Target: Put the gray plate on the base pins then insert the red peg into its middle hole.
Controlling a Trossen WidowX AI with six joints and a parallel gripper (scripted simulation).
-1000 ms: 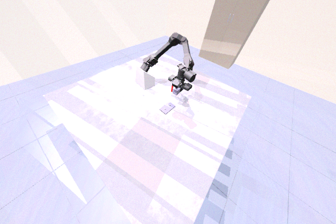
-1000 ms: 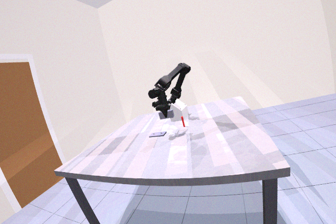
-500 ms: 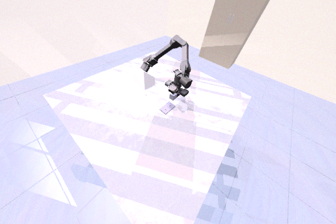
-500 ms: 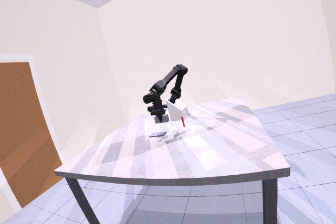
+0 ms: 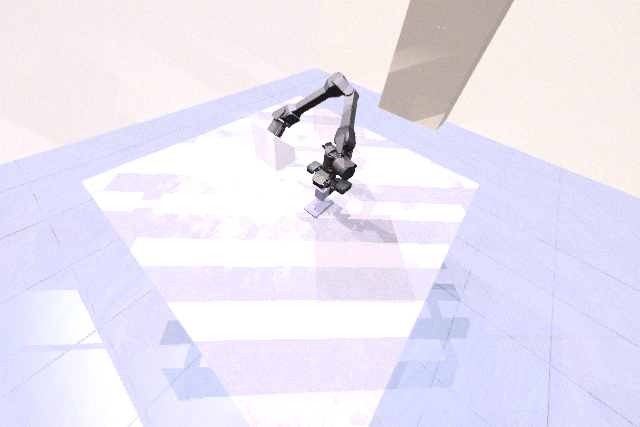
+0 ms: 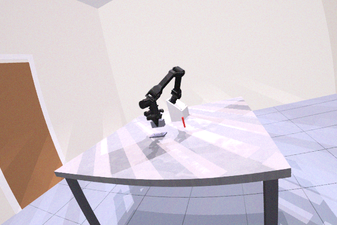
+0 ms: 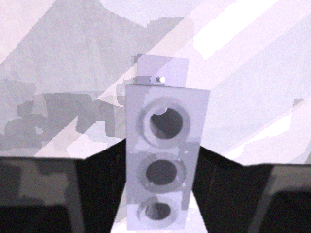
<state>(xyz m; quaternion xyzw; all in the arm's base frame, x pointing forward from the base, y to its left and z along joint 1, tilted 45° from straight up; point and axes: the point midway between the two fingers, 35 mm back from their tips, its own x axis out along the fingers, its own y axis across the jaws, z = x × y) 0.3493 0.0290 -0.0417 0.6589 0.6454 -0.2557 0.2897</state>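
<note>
Right now the dark base is 70 mm below my gripper tip and 30 mm to the right of it. Round my gripper tip: gray plate (30 mm above); red peg (150 mm to the left, 120 mm behind, 40 mm below).
</note>
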